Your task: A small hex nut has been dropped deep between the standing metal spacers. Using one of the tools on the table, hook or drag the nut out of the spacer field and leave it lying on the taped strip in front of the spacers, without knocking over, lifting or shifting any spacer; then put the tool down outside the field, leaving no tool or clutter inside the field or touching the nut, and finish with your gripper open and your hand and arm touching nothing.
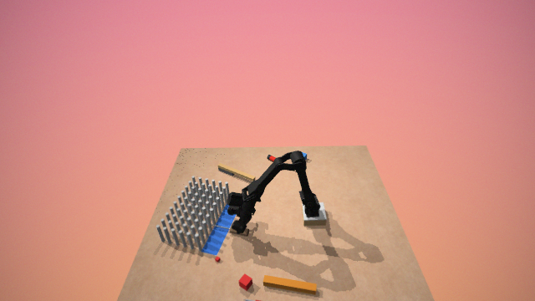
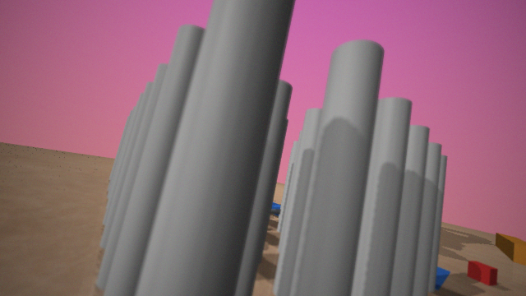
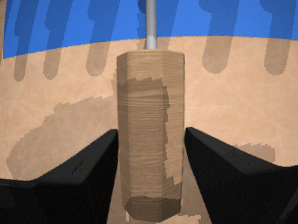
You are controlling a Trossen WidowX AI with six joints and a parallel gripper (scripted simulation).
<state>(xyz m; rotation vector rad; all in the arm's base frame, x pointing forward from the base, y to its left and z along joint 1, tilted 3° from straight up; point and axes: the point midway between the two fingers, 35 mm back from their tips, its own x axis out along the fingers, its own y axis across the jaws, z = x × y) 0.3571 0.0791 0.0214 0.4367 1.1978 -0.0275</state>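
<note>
My gripper tip is 90 mm short of the blue taped strip, 70 mm to the left of it and 20 mm above it. Round my gripper tip: long orange bar: 230 mm behind, 290 mm to the left; then red cube: 50 mm behind, 270 mm to the left; then small red ball: 90 mm ahead, 150 mm to the left, 10 mm below.
</note>
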